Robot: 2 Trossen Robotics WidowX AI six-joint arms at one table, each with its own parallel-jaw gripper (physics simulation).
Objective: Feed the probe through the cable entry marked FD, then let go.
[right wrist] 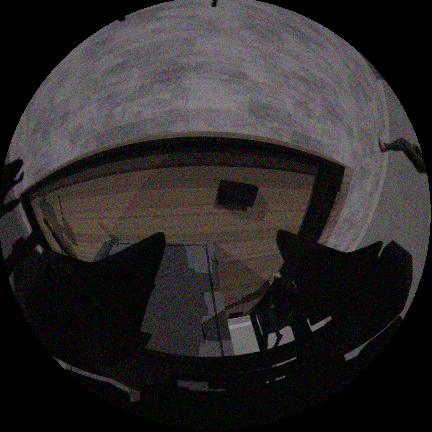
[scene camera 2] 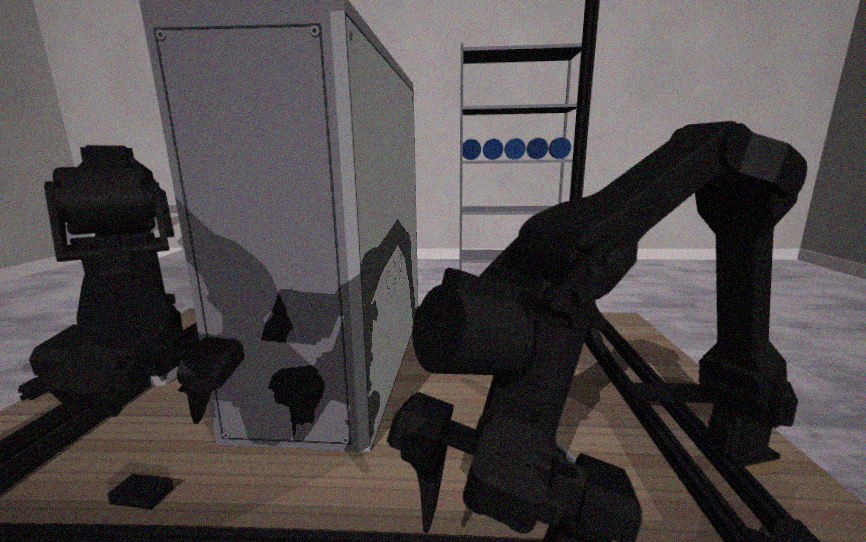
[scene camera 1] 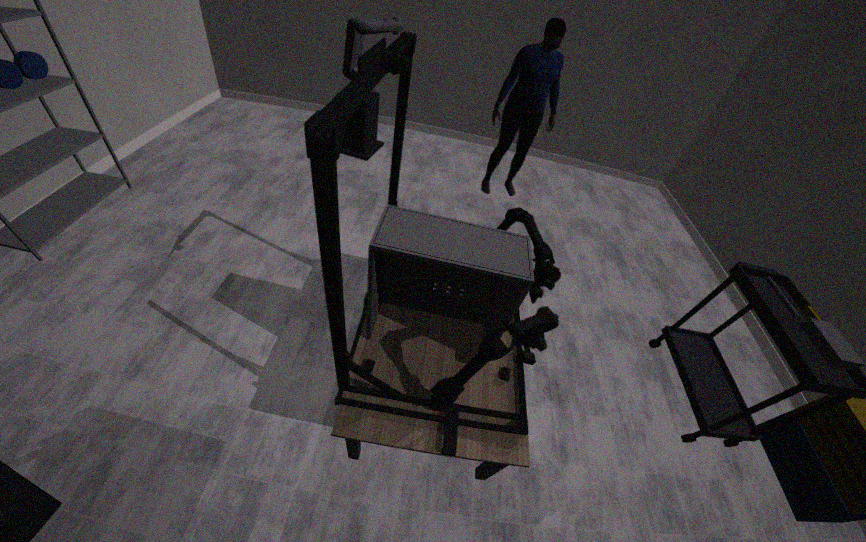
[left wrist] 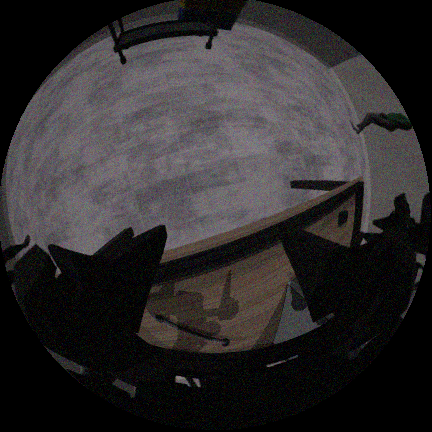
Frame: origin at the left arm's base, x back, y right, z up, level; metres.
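Seen in the pictures: left gripper, fingertip midpoint: [scene camera 1: 533, 298] [left wrist: 224, 230]; right gripper, fingertip midpoint: [right wrist: 222, 237] [scene camera 2: 157, 417] [scene camera 1: 515, 354] [left wrist: 368, 227]; left arm's base, link origin: [right wrist: 35, 236] [scene camera 2: 736, 446]; right arm's base, link origin: [right wrist: 279, 281] [scene camera 2: 158, 367] [scene camera 1: 438, 402].
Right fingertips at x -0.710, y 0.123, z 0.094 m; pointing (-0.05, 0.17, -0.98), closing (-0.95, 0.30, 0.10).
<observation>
Pixels of each thing's middle, then the offset from my right fingertips to it. Level surfaces: height alone.
- probe, body centre: [left wrist: 195, 333] [right wrist: 62, 247] dx +0.483, dy -0.017, dz -0.104 m
- big grey box, body centre: [scene camera 2: 337, 223] [right wrist: 176, 381] [scene camera 1: 440, 292] dx +0.224, dy +0.309, dz +0.169 m
- small black block, body centre: [right wrist: 237, 193] [scene camera 2: 141, 491] [left wrist: 342, 216] [scene camera 1: 505, 373] dx -0.039, dy +0.020, dz -0.106 m
- wooden table, surface height: dz -0.113 m
The probe [left wrist: 192, 330], a thin dark rod with thicker ends, lies on the table below my left gripper in the left wrist view; the arm hides it in scene camera 2. The big grey box [scene camera 1: 453, 242] [scene camera 2: 255, 159] [right wrist: 175, 305] has small cable entries [scene camera 1: 448, 289] [scene camera 2: 394, 271] in one wall; the FD label is unreadable. My left gripper [left wrist: 224, 230] [scene camera 2: 501, 531] is open and empty, above the table beside the entry wall. My right gripper [right wrist: 222, 237] [scene camera 2: 111, 405] is open and empty, on the other side of the box.
A small black block [scene camera 2: 141, 490] [right wrist: 237, 194] [left wrist: 343, 217] [scene camera 1: 504, 373] sits on the wooden table [scene camera 2: 306, 488] near its edge. Dark rails run along the table sides. A black gantry post [scene camera 1: 326, 242] [scene camera 2: 587, 95] rises beyond. Arm shadows fall on the box and table.
</observation>
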